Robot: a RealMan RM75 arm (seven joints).
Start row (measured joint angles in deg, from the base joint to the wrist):
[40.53, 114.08, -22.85, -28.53, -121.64, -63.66, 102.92]
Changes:
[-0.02, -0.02, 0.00, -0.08, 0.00, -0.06, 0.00]
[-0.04, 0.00, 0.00, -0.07, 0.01, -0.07, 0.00]
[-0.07, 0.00, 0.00, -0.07, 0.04, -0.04, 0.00]
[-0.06, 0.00, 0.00, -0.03, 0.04, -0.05, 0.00]
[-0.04, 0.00, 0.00, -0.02, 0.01, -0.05, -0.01]
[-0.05, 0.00, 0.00, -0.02, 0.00, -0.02, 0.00]
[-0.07, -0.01, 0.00, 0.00, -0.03, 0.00, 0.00]
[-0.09, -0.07, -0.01, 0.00, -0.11, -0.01, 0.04]
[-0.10, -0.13, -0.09, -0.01, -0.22, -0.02, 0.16]
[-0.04, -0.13, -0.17, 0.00, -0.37, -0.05, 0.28]
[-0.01, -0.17, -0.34, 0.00, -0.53, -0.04, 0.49]
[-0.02, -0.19, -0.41, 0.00, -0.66, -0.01, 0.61]
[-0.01, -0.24, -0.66, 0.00, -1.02, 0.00, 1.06]
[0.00, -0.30, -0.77, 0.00, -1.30, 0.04, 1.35]
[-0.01, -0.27, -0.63, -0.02, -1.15, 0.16, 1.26]
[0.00, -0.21, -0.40, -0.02, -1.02, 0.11, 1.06]
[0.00, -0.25, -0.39, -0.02, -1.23, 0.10, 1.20]
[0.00, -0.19, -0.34, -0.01, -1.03, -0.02, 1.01]
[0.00, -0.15, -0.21, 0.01, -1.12, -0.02, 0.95]
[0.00, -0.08, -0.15, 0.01, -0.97, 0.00, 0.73]
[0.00, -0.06, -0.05, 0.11, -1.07, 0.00, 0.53]
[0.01, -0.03, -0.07, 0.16, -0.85, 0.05, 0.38]
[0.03, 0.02, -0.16, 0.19, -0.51, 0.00, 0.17]
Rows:
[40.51, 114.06, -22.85, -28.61, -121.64, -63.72, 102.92]
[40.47, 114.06, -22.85, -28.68, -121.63, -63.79, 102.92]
[40.40, 114.06, -22.85, -28.75, -121.59, -63.83, 102.92]
[40.34, 114.06, -22.85, -28.78, -121.55, -63.88, 102.92]
[40.30, 114.06, -22.85, -28.80, -121.54, -63.93, 102.91]
[40.25, 114.06, -22.85, -28.82, -121.54, -63.95, 102.91]
[40.18, 114.05, -22.85, -28.82, -121.57, -63.95, 102.91]
[40.09, 113.98, -22.86, -28.82, -121.68, -63.96, 102.95]
[39.99, 113.85, -22.95, -28.83, -121.90, -63.98, 103.11]
[39.95, 113.72, -23.12, -28.83, -122.27, -64.03, 103.39]
[39.94, 113.55, -23.46, -28.83, -122.80, -64.07, 103.88]
[39.92, 113.36, -23.87, -28.83, -123.46, -64.08, 104.49]
[39.91, 113.12, -24.53, -28.83, -124.48, -64.08, 105.55]
[39.91, 112.82, -25.30, -28.83, -125.78, -64.04, 106.90]
[39.90, 112.55, -25.93, -28.85, -126.93, -63.88, 108.16]
[39.90, 112.34, -26.33, -28.87, -127.95, -63.77, 109.22]
[39.90, 112.09, -26.72, -28.89, -129.18, -63.67, 110.42]
[39.90, 111.90, -27.06, -28.90, -130.21, -63.69, 111.43]
[39.90, 111.75, -27.27, -28.89, -131.33, -63.71, 112.38]
[39.90, 111.67, -27.42, -28.88, -132.30, -63.71, 113.11]
[39.90, 111.61, -27.47, -28.77, -133.37, -63.71, 113.64]
[39.91, 111.58, -27.54, -28.61, -134.22, -63.66, 114.02]
[39.94, 111.60, -27.70, -28.42, -134.73, -63.66, 114.19]

